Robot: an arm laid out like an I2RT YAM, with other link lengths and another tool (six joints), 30 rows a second.
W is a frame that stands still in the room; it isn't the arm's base.
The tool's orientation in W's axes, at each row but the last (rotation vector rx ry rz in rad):
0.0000 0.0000 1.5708
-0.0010 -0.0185 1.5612
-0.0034 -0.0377 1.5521
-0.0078 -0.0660 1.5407
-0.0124 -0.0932 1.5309
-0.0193 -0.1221 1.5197
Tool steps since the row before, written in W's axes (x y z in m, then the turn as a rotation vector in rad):
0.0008 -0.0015 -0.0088 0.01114 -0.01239 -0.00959
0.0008 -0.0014 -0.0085 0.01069 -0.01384 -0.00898
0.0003 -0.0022 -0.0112 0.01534 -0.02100 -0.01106
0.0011 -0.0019 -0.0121 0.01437 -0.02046 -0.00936
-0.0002 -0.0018 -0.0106 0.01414 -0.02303 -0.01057
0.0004 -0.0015 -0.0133 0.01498 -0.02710 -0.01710
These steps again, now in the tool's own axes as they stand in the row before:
-0.0015 -0.0008 -0.0088 -0.01239 -0.01114 -0.00959
-0.0015 -0.0007 -0.0085 -0.01384 -0.01071 -0.00896
-0.0024 0.0000 -0.0112 -0.02096 -0.01544 -0.01100
-0.0023 -0.0006 -0.0121 -0.02038 -0.01453 -0.00928
-0.0024 0.0008 -0.0105 -0.02302 -0.01433 -0.01034
-0.0024 0.0007 -0.0132 -0.02748 -0.01480 -0.01665

